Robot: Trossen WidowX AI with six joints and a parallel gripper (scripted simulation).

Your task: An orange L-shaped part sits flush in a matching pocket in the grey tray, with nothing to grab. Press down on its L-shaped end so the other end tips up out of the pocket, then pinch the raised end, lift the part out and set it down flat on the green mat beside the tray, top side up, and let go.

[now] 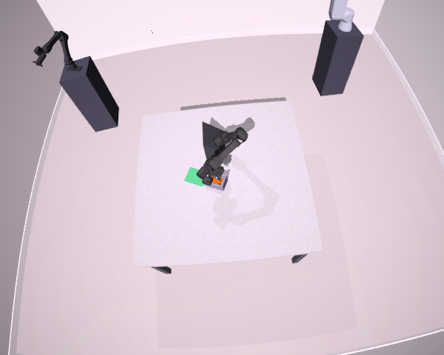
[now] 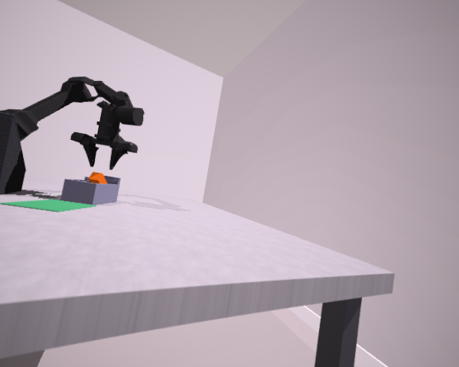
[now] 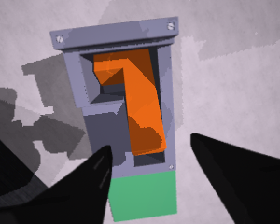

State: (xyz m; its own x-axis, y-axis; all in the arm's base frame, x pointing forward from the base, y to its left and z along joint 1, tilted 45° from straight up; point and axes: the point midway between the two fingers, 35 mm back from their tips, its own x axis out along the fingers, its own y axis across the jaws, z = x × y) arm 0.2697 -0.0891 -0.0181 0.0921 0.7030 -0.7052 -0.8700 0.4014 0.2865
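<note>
Now: gripper tip 7 cm above the orange L-shaped part and 4 cm to the right of it. From my gripper tip the other things lie so: green mat: 13 cm below, 12 cm to the right, 9 cm behind.
</note>
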